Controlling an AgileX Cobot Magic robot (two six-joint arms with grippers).
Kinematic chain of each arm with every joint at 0, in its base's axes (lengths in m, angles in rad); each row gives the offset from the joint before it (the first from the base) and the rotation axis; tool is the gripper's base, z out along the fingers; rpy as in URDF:
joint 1: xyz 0 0 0.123 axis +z
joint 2: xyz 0 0 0 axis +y
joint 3: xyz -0.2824 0 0.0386 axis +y
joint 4: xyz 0.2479 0 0.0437 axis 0.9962 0 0.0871
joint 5: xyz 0 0 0 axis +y
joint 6: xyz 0.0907 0 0.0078 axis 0.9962 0 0.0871
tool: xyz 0 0 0 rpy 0 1.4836 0
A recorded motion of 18 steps. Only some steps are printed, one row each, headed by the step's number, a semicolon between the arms.
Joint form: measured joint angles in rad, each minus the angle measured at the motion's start. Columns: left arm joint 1, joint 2, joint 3, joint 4, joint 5, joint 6; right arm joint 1, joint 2, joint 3, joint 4, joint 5, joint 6.
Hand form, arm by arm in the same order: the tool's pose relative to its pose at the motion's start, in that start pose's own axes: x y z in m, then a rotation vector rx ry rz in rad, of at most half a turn. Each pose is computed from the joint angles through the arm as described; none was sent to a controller.
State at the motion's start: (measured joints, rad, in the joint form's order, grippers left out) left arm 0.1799 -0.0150 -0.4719 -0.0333 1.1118 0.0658; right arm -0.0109 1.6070 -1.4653 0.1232 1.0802 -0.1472
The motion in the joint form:
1: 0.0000 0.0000 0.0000 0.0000 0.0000 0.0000; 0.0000 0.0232 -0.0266 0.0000 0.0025 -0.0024
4: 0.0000 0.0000 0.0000 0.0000 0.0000 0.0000; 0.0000 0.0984 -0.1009 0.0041 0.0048 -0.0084
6: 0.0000 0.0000 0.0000 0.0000 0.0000 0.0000; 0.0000 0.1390 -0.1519 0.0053 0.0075 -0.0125
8: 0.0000 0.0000 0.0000 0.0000 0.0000 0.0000; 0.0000 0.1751 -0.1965 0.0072 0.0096 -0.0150
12: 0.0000 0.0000 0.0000 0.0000 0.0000 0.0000; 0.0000 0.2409 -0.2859 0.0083 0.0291 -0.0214
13: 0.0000 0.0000 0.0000 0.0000 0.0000 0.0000; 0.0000 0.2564 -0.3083 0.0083 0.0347 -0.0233
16: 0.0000 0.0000 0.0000 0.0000 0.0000 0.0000; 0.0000 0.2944 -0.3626 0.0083 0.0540 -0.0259
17: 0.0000 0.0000 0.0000 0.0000 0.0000 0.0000; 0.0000 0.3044 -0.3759 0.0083 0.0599 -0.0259
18: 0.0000 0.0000 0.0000 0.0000 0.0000 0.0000; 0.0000 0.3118 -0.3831 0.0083 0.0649 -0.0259
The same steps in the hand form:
1: 0.0000 0.0000 0.0000 0.0000 0.0000 0.0000; -0.0057 -0.0008 0.0031 -0.0001 -0.0009 -0.0028
4: 0.0000 0.0000 0.0000 0.0000 0.0000 0.0000; -0.0220 -0.0034 0.0165 -0.0041 0.0017 -0.0068
6: 0.0000 0.0000 0.0000 0.0000 0.0000 0.0000; -0.0322 -0.0048 0.0218 -0.0046 -0.0061 -0.0115
8: 0.0000 0.0000 0.0000 0.0000 0.0000 0.0000; -0.0410 -0.0060 0.0269 -0.0057 -0.0127 -0.0140
12: 0.0000 0.0000 0.0000 0.0000 0.0000 0.0000; -0.0562 -0.0080 0.0350 -0.0074 -0.0169 -0.0227
13: 0.0000 0.0000 0.0000 0.0000 0.0000 0.0000; -0.0598 -0.0085 0.0368 -0.0076 -0.0182 -0.0254
16: 0.0000 0.0000 0.0000 0.0000 0.0000 0.0000; -0.0676 -0.0096 0.0413 -0.0090 -0.0153 -0.0299
17: 0.0000 0.0000 0.0000 0.0000 0.0000 0.0000; -0.0694 -0.0099 0.0427 -0.0096 -0.0127 -0.0303
18: 0.0000 0.0000 0.0000 0.0000 0.0000 0.0000; -0.0702 -0.0101 0.0444 -0.0104 -0.0076 -0.0304

